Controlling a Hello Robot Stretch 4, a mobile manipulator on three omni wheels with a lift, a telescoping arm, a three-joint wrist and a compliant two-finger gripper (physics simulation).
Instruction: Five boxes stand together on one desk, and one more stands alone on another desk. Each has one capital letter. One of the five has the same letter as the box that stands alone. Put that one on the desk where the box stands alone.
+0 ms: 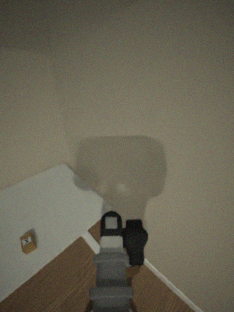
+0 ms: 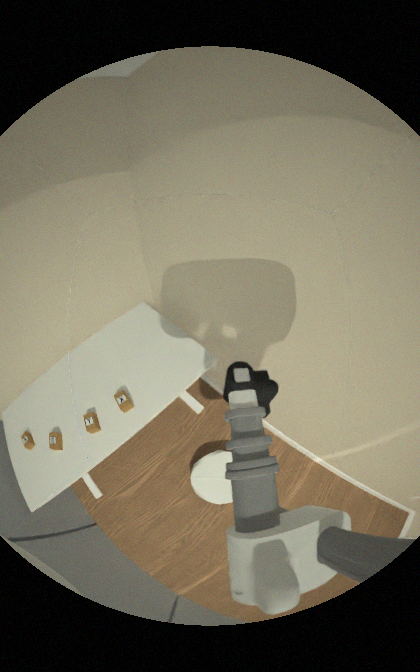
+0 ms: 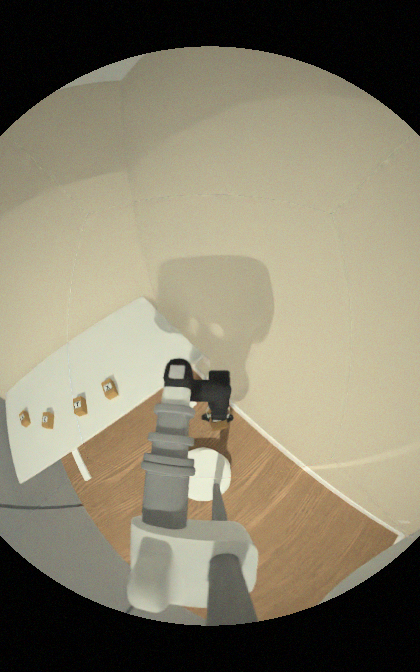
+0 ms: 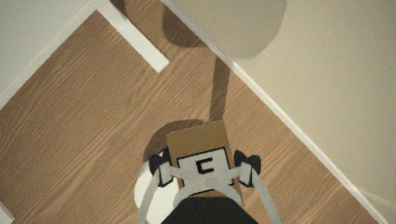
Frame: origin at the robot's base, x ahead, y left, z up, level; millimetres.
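Where they show: gripper, fingertip midpoint: [image 1: 129, 264] [image 4: 205, 160].
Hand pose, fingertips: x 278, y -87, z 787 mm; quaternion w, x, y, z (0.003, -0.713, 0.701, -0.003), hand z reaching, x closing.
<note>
Each offset is from my fingertips to the top centre of the thing. Level surfaces: height alone.
My gripper [image 3: 218, 417] [image 4: 205, 160] is shut on a brown box @[2 mm back, 1 mm left, 46 mm up] [image 3: 218, 426] [image 4: 196, 137] with a white label. Its letter, partly covered by the fingers, looks like E. The held box hangs over the wood floor, off the desk's edge. The white desk @[95 mm down] [image 1: 55, 200] [image 2: 120, 350] [image 3: 125, 340] [image 4: 35, 35] bears an X box @[116 mm ahead, 567 mm left, 45 mm down] [image 1: 28, 243] [image 2: 124, 401] [image 3: 109, 388], a box [image 2: 92, 423] [image 3: 80, 405] that looks like T, a box [image 2: 55, 441] [image 3: 47, 419] that looks like C, and a fourth box [image 2: 28, 440] [image 3: 24, 418] with an unclear letter. The lone box and its desk do not show.
A wall [image 1: 190, 200] [image 2: 325, 300] [image 3: 310, 325] [image 4: 340, 100] with a white baseboard runs along the right. A white round object [image 2: 212, 477] [image 3: 207, 475] [image 4: 154, 197] is low beside the arm. A white desk leg [image 2: 192, 401] [image 4: 142, 45] shows at the desk's near edge.
</note>
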